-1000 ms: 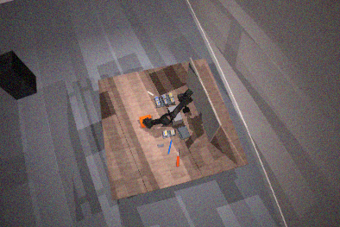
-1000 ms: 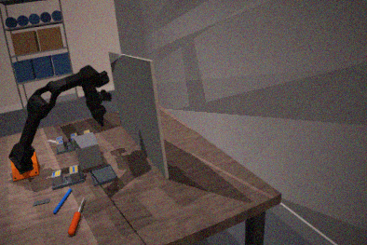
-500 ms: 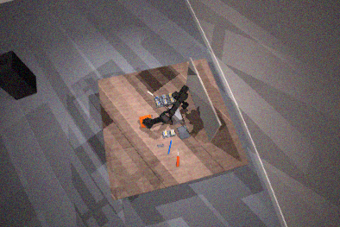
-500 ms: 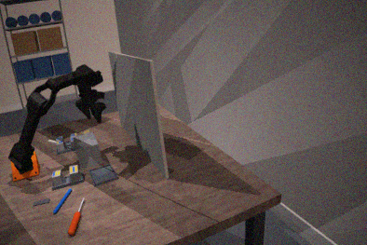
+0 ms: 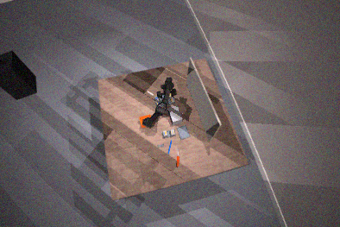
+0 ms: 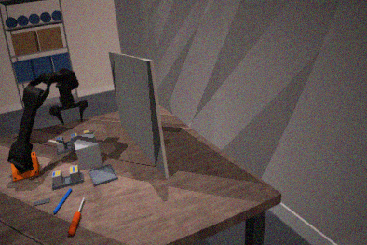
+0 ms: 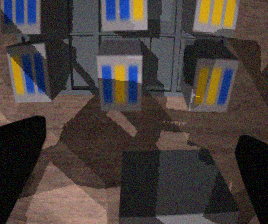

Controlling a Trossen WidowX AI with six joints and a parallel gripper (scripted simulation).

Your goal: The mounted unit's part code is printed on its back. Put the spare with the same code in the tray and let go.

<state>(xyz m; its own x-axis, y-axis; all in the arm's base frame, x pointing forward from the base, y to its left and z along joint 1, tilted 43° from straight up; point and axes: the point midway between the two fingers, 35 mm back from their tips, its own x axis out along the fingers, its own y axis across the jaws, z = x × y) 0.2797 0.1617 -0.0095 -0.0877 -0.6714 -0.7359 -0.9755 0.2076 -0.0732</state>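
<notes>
Now: gripper tip 10 mm past the grey spare block and 100 mm above it. Also, from my gripper tip: upright panel 270 mm ahead, 200 mm to the right, 80 mm above; dark-rimmed tray 30 mm ahead, 360 mm to the right, 140 mm below.
</notes>
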